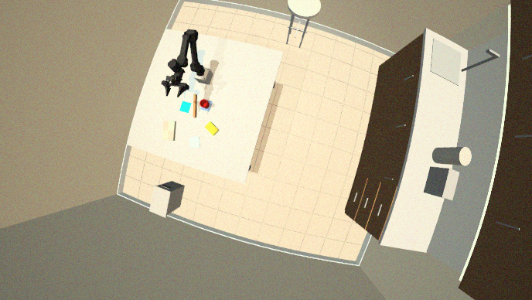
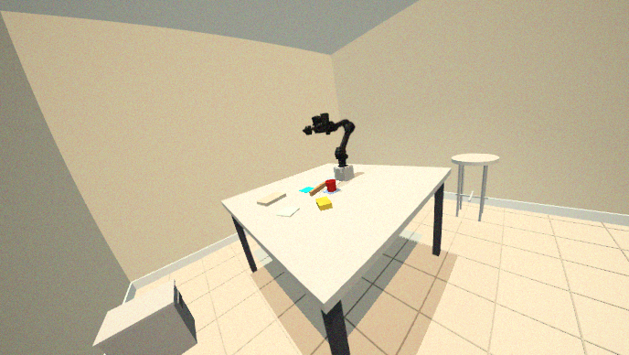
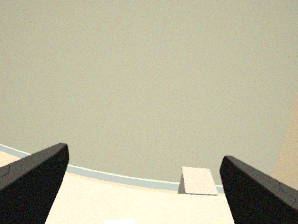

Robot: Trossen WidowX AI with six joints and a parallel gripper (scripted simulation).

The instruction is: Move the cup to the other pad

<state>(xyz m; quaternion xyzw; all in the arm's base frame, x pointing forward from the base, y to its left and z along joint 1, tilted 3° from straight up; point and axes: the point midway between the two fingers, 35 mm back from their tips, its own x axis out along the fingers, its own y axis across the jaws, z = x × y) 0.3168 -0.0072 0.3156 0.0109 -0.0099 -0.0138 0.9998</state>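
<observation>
The red cup is 40 cm below my gripper tip, 7 cm to the left of it and 7 cm behind it. Round my gripper tip: green marble 42 cm below, 9 cm to the left, 7 cm behind; wooden bar 43 cm below, 5 cm behind, 4 cm to the right; light blue pad 44 cm below, 7 cm to the left, 7 cm behind.
</observation>
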